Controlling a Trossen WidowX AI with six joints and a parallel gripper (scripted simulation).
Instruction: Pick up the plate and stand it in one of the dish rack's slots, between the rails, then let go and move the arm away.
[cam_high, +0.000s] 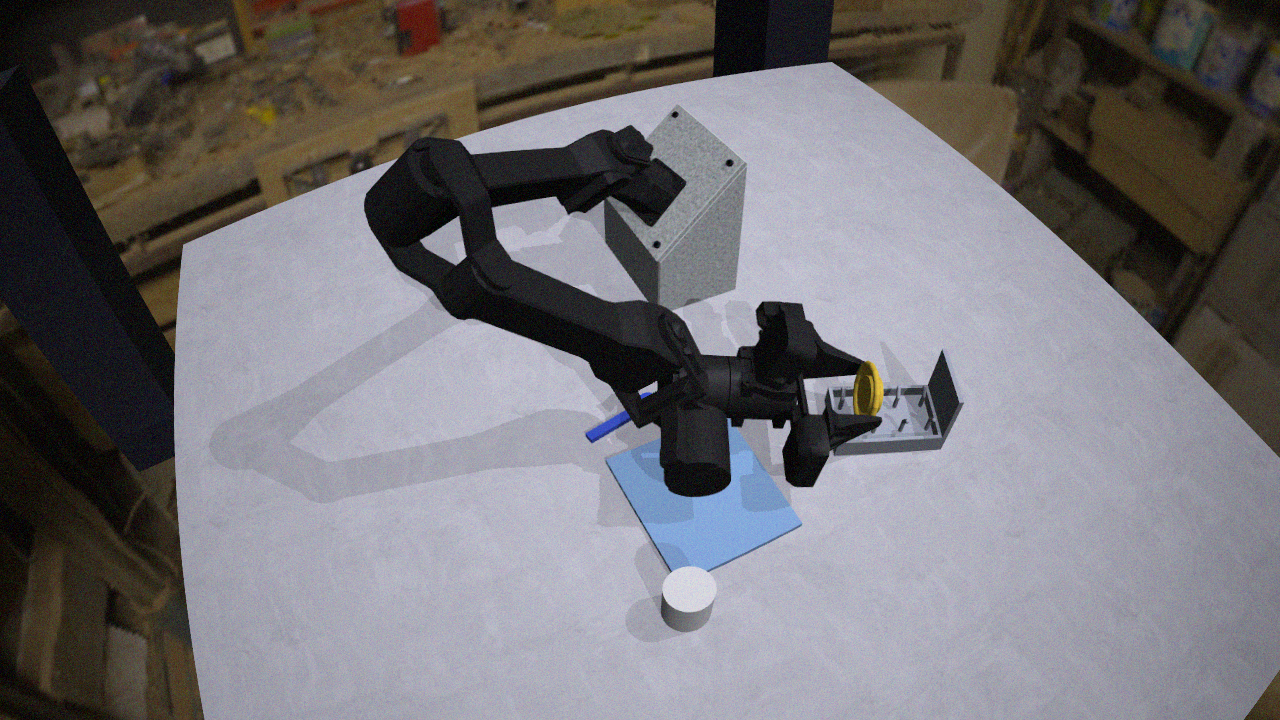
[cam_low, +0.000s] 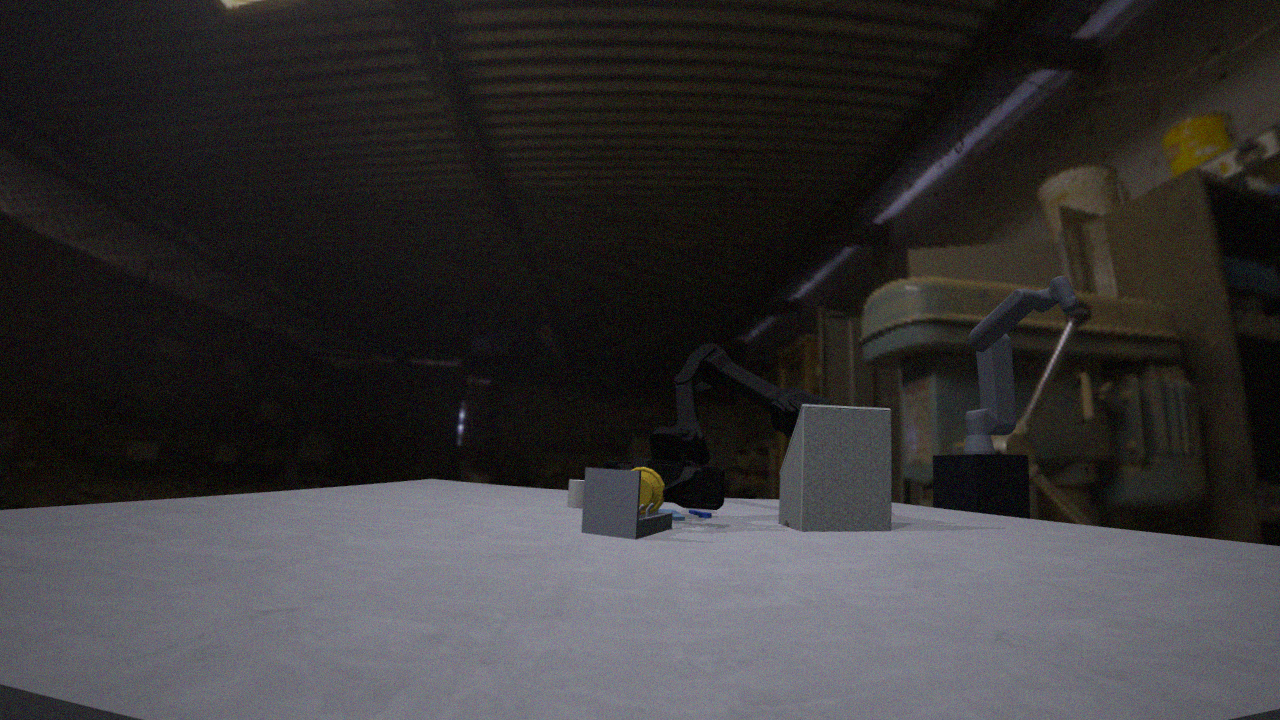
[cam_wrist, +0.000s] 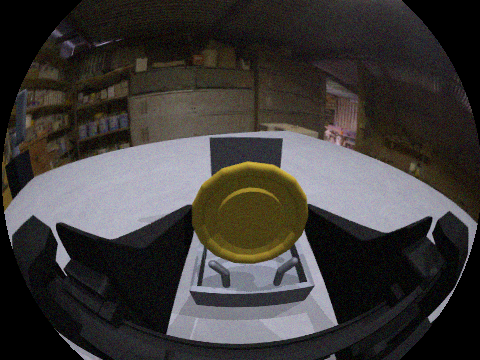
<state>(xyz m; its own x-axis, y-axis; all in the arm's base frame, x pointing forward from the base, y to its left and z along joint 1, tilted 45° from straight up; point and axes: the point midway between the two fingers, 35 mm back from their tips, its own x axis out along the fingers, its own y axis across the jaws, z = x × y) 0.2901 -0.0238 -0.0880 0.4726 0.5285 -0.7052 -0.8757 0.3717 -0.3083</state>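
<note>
Right now the yellow plate is 1 cm to the right of my gripper tip. From my gripper tip the other things lie so: grey dish rack (3 cm below, 2 cm to the left, 1 cm ahead); light blue mat (19 cm to the right, 5 cm below, 2 cm behind); blue spoon (20 cm to the right, 13 cm behind, 5 cm below).
</note>
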